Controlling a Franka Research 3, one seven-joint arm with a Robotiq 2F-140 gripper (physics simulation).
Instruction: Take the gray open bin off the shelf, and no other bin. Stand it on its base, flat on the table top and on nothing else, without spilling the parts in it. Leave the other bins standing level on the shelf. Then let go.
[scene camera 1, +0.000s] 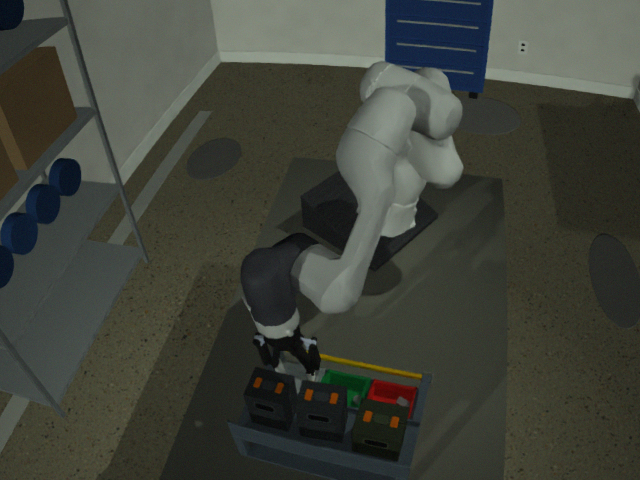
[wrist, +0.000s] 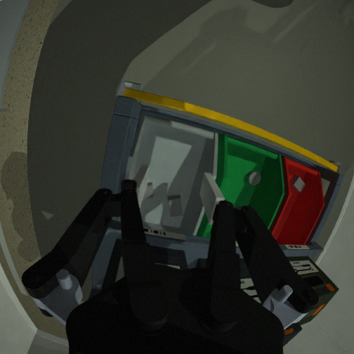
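The gray open bin (scene camera 1: 292, 368) (wrist: 167, 145) stands at the left end of the shelf (scene camera 1: 330, 457) (wrist: 118, 135), with small gray parts inside. A green bin (scene camera 1: 345, 381) (wrist: 252, 155) is beside it, then a red bin (scene camera 1: 391, 388) (wrist: 301, 205); each has a small part showing. My gripper (scene camera 1: 296, 374) (wrist: 174, 179) is partly open above the gray bin. In the wrist view one pad overlaps the gray bin's left side and the other overlaps its right wall beside the green bin. I see no wall pinched between the pads; their exact height against the rim is unclear.
A yellow rail (scene camera 1: 369, 365) (wrist: 220, 117) runs along the shelf's arm side. On the other side stand two dark cases (scene camera 1: 269, 400) (scene camera 1: 322, 410) and an olive case (scene camera 1: 379, 428) (wrist: 320, 277). A tall rack (scene camera 1: 98, 124) stands at the far left, and a blue cabinet (scene camera 1: 439, 36) at the back.
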